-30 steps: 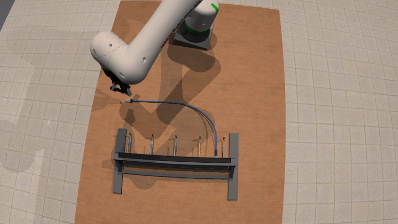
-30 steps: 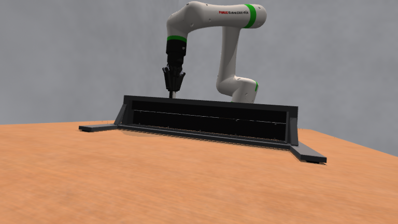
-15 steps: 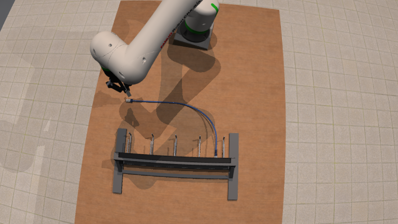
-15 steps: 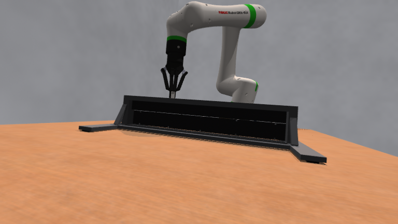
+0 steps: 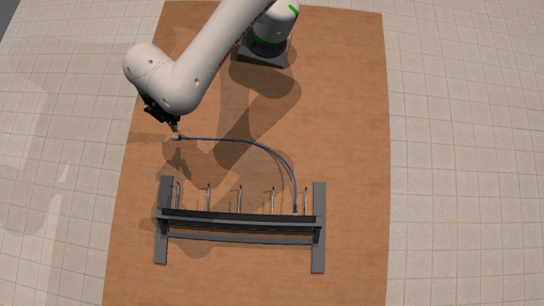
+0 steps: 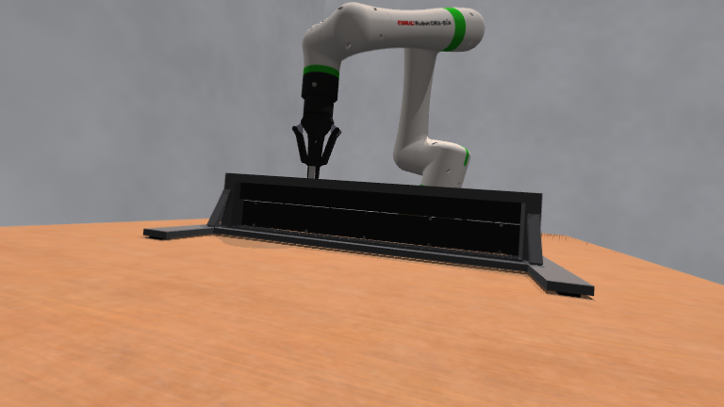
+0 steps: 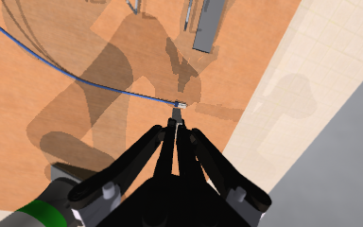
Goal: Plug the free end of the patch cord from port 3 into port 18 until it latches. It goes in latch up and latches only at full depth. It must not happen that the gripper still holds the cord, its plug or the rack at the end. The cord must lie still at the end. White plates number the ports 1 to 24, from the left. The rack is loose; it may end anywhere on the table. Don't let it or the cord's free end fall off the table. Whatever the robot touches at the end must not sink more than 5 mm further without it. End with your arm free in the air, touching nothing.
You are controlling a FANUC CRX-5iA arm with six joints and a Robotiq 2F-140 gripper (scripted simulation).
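The grey cord plug is 20 mm to the right of my hand and 110 mm below it.
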